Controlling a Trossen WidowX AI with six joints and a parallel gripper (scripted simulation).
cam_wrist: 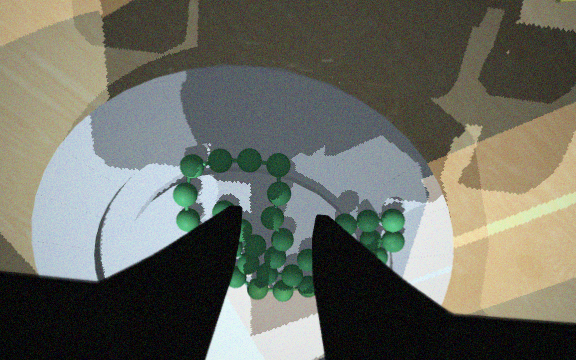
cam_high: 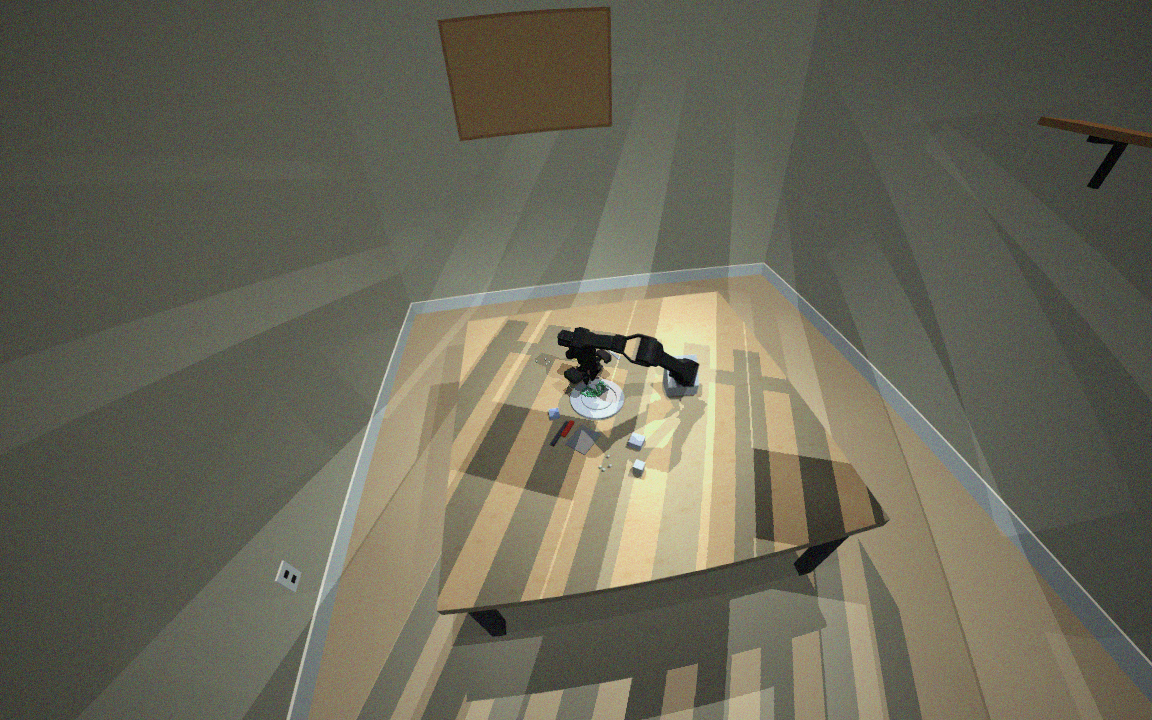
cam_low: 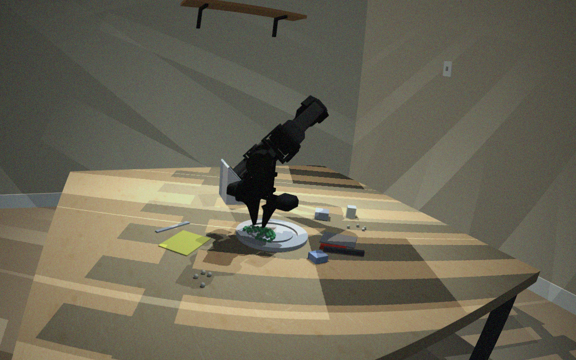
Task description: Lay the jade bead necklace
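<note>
Now: the round grey bead board 20 mm behind my gripper tip, 50 mm to the left of it and 30 mm below it. The rest, counted from my gripper tip: yellow sheet (40 mm behind, 190 mm to the right, 40 mm below); then blue block (150 mm ahead, 80 mm to the left, 30 mm below); then red and black pen (140 mm ahead, 170 mm to the left, 40 mm below).
</note>
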